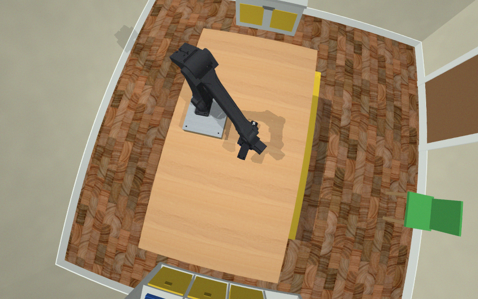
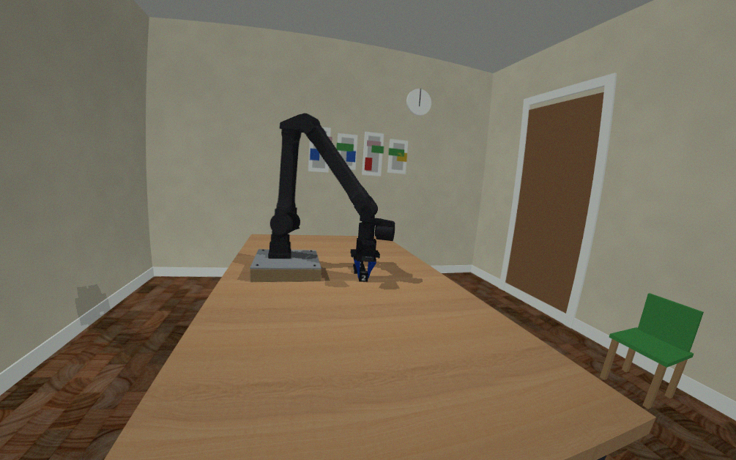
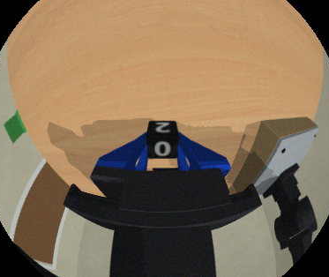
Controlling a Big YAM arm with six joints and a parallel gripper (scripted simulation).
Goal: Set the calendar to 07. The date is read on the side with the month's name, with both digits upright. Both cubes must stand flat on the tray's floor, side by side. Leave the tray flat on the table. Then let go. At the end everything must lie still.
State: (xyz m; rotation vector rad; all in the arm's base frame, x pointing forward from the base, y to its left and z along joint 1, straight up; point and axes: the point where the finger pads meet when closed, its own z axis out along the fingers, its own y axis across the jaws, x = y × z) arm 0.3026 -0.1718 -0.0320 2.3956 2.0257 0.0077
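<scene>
Right now my hand is 10 mm short of the black tray, 110 mm to the right of it and 10 mm above it. The rest, counted from my hand: black cube (right at my hand).
</scene>
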